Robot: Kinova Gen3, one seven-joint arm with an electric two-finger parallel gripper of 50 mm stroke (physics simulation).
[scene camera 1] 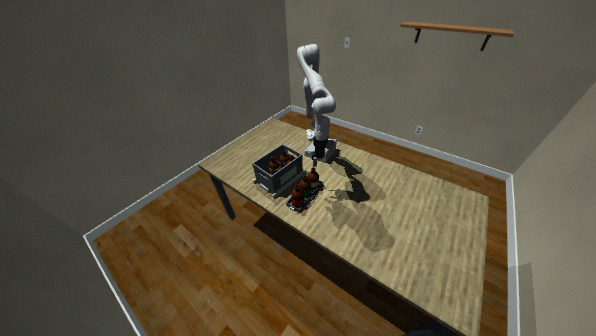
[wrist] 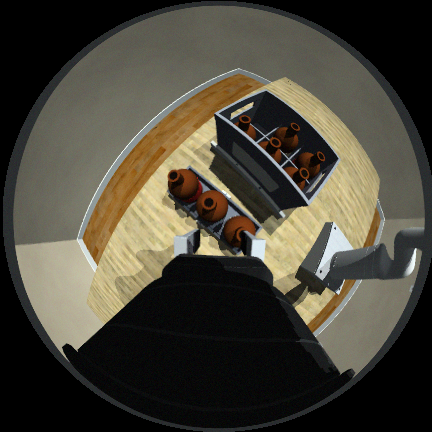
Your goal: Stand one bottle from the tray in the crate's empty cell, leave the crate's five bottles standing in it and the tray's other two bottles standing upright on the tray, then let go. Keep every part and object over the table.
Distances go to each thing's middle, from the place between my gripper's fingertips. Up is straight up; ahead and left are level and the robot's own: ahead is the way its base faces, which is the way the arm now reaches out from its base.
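The green-labelled bottle (wrist: pixel 211 205) is what I measure from here: my gripper is 50 mm short of it and 40 mm to the left of it, and 160 mm above it.
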